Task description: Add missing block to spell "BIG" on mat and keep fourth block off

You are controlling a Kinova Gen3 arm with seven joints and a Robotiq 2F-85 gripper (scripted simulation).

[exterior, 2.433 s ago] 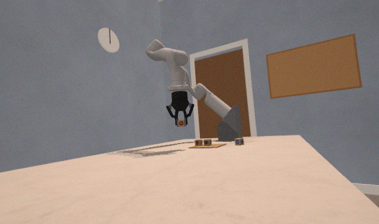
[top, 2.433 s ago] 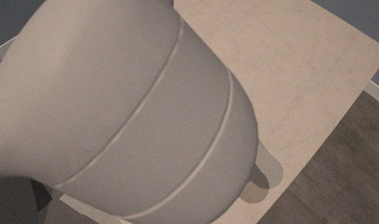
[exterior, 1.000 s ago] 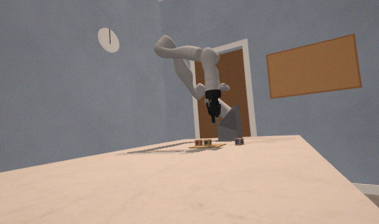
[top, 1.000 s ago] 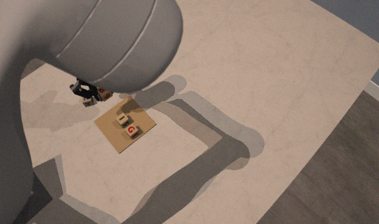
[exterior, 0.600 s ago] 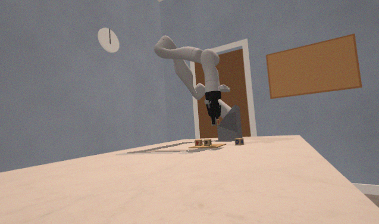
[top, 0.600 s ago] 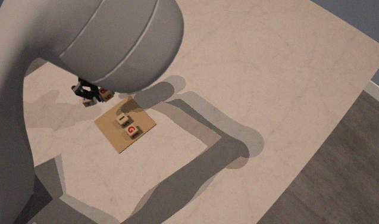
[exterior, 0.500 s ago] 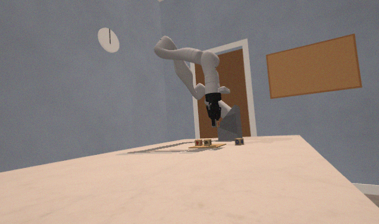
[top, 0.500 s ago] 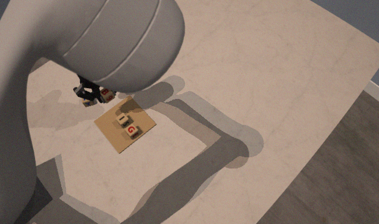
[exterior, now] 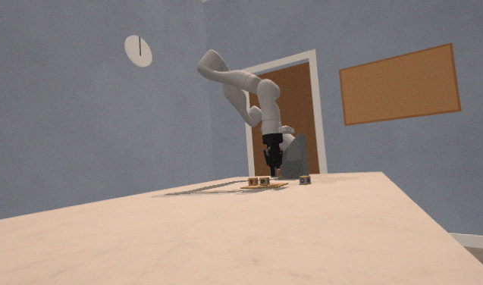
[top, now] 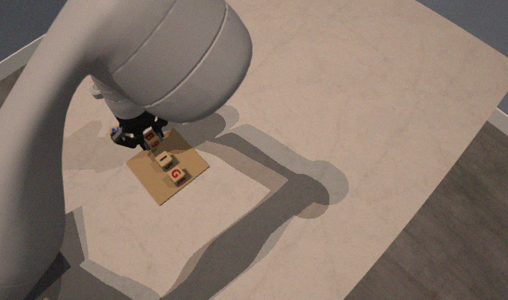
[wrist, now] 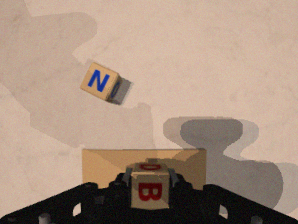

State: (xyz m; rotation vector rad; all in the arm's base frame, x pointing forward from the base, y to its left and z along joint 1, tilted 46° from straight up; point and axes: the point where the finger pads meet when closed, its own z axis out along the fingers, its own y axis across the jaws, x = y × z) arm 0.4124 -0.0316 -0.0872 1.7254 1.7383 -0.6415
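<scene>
My hand is 10 mm past the mat, 50 mm to the left of it and 50 mm above it. Also, from my hand: letter block 50 mm behind, 90 mm to the left, 40 mm below; then B block right at my hand.
</scene>
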